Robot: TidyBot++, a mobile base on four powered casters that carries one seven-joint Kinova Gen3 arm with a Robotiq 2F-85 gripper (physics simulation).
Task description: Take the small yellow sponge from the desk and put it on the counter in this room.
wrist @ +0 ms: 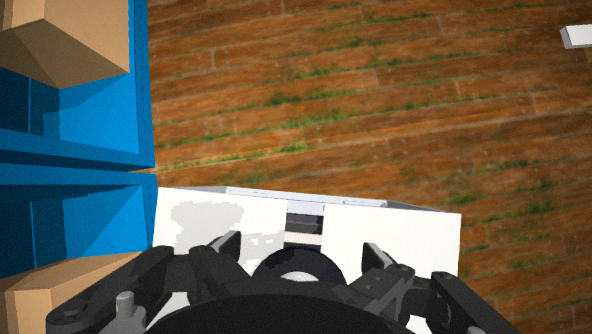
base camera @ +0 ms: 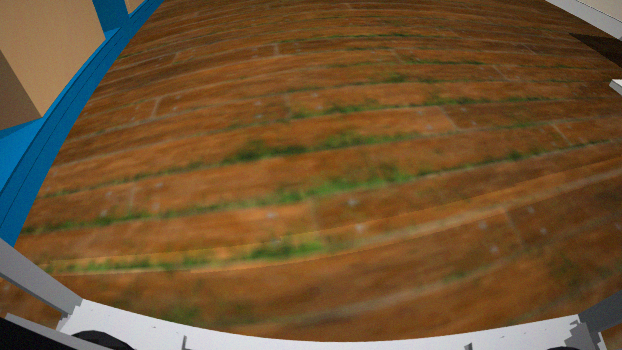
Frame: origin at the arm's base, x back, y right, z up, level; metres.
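Where they show: gripper, fingertip midpoint: [wrist: 300, 250].
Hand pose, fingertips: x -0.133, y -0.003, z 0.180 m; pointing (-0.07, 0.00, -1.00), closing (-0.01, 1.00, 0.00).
After its pixels a point has its place.
My gripper [wrist: 300, 250] {z 0.180, x -0.133, y -0.003 m} is open and empty in the wrist view, its two dark fingers apart above the white top of the robot's own base. The small yellow sponge does not show in the base camera view or the wrist view. I cannot make out a desk or a counter for certain in either view.
Blue furniture [base camera: 70, 115] {z -0.373, x -0.578, y -0.635 m} [wrist: 145, 100] {z -0.367, x -0.425, y -0.599 m} with tan box-like parts [base camera: 60, 45] {z -0.227, x -0.691, y -0.682 m} [wrist: 95, 35] {z -0.188, x -0.555, y -0.650 m} stands close along the left side. A white object [base camera: 618, 86] {z -0.379, x -0.814, y 0.938 m} [wrist: 581, 36] shows at the right edge. The brown plank floor [base camera: 320, 150] {z -0.396, x -0.467, y -0.021 m} [wrist: 350, 100] {z -0.396, x -0.478, y 0.129 m} lies ahead. A pale wall strip [base camera: 590, 15] {z -0.354, x -1.672, y 1.515 m} is at the upper right.
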